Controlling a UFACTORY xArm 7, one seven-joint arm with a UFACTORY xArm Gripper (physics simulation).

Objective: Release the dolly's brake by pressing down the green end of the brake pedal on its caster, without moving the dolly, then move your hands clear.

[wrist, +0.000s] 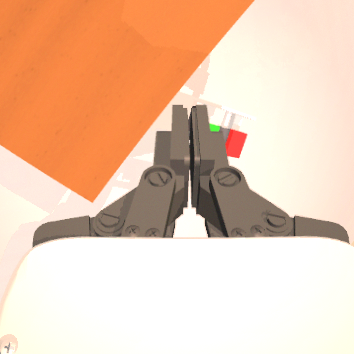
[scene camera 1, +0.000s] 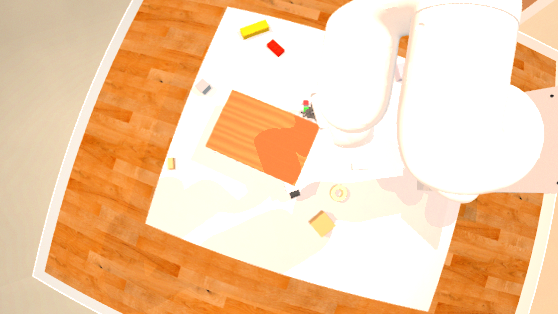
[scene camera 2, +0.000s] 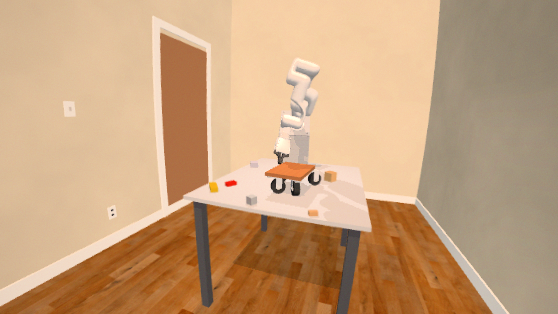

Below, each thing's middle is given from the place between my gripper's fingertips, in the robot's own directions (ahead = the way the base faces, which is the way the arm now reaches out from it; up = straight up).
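Dolly [scene camera 1: 274, 141]: my hand is 100 mm short of it, 110 mm to the right of it and 60 mm above it.
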